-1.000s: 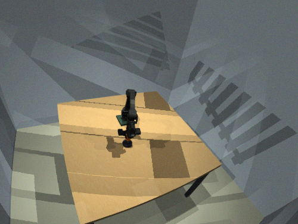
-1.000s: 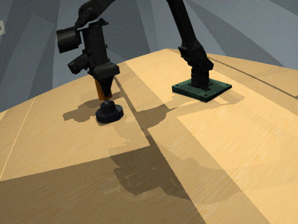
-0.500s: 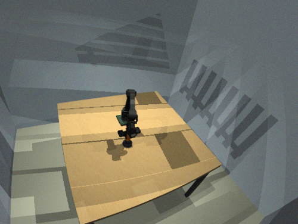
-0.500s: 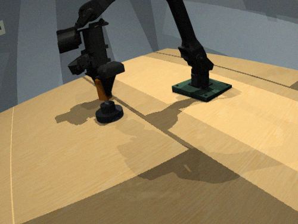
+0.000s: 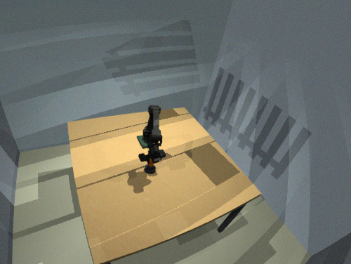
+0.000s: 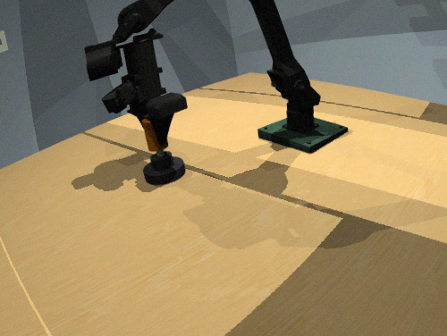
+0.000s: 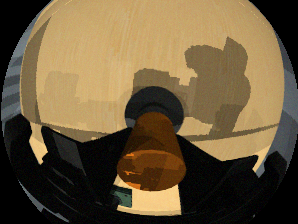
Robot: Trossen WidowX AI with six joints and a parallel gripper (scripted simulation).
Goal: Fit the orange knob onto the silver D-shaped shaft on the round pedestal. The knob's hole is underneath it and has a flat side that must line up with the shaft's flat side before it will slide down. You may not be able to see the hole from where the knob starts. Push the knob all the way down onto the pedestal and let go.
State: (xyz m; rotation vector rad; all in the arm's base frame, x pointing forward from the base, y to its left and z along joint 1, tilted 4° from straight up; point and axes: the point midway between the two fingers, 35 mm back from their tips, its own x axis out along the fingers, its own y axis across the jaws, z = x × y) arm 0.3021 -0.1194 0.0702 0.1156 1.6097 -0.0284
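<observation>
My gripper tip is now 30 mm below the orange knob. From my gripper tip the other things lie so: round pedestal (40 mm below).
</observation>
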